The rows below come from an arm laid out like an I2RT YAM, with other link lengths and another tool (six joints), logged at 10 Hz.
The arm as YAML. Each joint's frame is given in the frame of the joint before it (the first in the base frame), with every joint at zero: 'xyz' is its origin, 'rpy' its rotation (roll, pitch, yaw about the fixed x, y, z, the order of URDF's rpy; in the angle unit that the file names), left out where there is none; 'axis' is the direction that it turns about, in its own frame. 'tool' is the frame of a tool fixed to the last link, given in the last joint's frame.
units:
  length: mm
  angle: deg
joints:
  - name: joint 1
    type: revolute
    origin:
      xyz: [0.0, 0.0, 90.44]
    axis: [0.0, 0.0, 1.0]
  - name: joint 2
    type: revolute
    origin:
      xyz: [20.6, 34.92, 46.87]
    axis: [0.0, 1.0, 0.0]
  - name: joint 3
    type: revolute
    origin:
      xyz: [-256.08, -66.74, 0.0]
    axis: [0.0, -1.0, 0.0]
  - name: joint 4
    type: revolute
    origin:
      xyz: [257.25, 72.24, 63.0]
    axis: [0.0, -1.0, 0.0]
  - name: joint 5
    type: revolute
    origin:
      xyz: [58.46, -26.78, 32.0]
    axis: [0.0, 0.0, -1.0]
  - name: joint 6
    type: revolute
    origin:
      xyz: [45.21, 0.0, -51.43]
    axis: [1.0, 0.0, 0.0]
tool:
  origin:
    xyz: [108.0, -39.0, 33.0]
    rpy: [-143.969, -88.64, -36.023]
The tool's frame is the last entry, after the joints.
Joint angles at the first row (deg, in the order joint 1, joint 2, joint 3, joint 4, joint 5, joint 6):
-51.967 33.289 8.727 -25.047 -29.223 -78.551
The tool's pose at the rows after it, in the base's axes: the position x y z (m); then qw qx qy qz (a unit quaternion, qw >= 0):
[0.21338 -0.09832 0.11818 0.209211 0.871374 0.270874 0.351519]
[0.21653 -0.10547 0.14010 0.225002 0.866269 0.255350 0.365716]
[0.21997 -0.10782 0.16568 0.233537 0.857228 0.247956 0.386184]
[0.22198 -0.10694 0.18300 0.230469 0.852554 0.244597 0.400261]
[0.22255 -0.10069 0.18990 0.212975 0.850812 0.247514 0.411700]
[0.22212 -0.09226 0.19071 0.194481 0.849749 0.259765 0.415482]
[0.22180 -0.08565 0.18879 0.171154 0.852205 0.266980 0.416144]
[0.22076 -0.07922 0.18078 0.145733 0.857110 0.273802 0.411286]
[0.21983 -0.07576 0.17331 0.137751 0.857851 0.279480 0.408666]
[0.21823 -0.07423 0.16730 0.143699 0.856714 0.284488 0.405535]
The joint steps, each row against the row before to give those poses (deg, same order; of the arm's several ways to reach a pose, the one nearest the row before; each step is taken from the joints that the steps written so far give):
-0.007 0.273 1.907 -0.424 0.475 1.993
-0.023 -1.114 2.784 -0.613 -0.003 2.609
-0.013 -0.855 3.454 -1.436 -1.271 2.005
0.052 -0.055 2.819 -1.814 -1.328 1.273
0.006 -0.060 1.475 -2.431 -2.158 0.321
0.004 0.066 0.795 -2.789 -1.929 -1.381
-0.023 0.942 0.736 -2.594 -1.615 -1.122
0.047 1.217 -0.118 -2.228 -1.063 -1.486
0.036 0.117 -1.098 -0.154 -0.345 -1.006
-0.004 -1.081 -1.478 0.583 0.416 -0.749

